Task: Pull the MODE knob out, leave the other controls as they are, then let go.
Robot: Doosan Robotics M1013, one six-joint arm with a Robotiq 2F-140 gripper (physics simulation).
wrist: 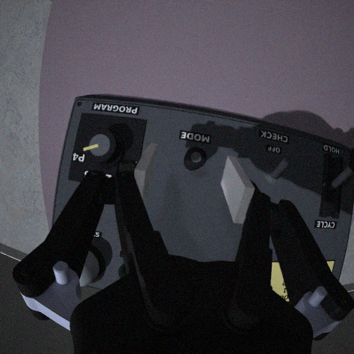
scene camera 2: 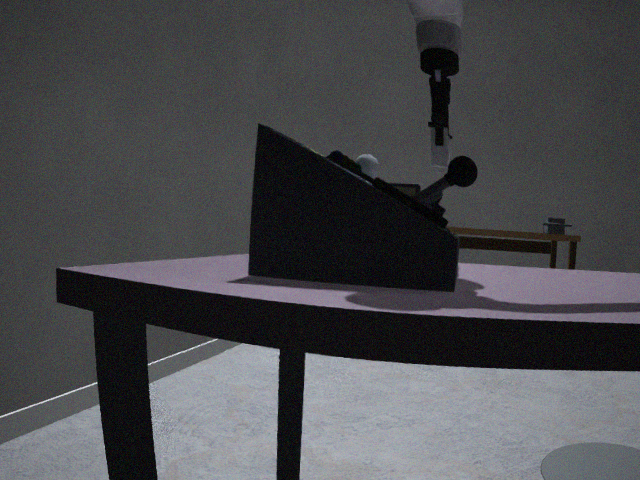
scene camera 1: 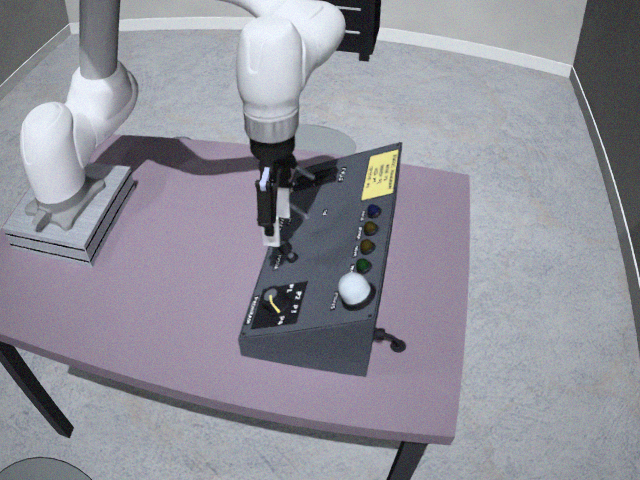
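Observation:
The MODE knob is a small dark round knob on the sloping grey control panel. In the wrist view it is seen nearly end-on below the MODE label, so how far it stands out is hard to tell. The knob does not show clearly in scene camera 2. My gripper is part open and empty. Its pale pads hang above the panel, apart from it. In the wrist view the knob appears between the two pads, nearer the right one.
The PROGRAM dial is beside MODE on one side, the CHECK toggle on the other. A ball-ended lever sticks out beyond CHECK. A white dome button and coloured buttons line the upper part.

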